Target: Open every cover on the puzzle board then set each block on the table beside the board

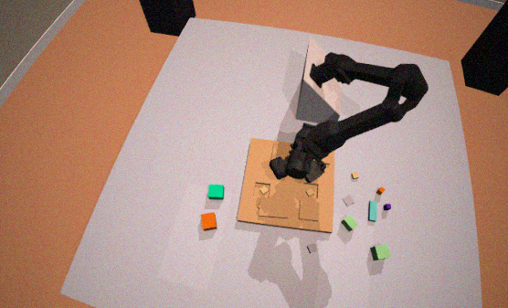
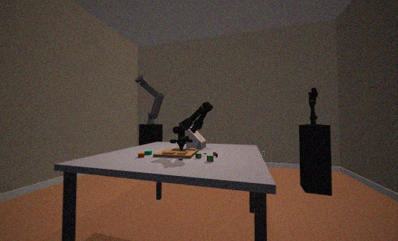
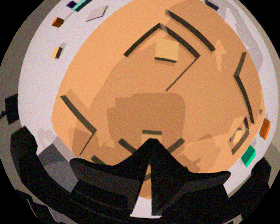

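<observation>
The tan puzzle board lies 40 mm ahead of my gripper tip and 10 mm to the left of it. The rest, counted from my gripper tip: teal bar 280 mm to the left, 70 mm ahead, 10 mm below; tiny orange cube 290 mm to the left, 10 mm below; green block 230 mm to the right, 150 mm ahead.
</observation>
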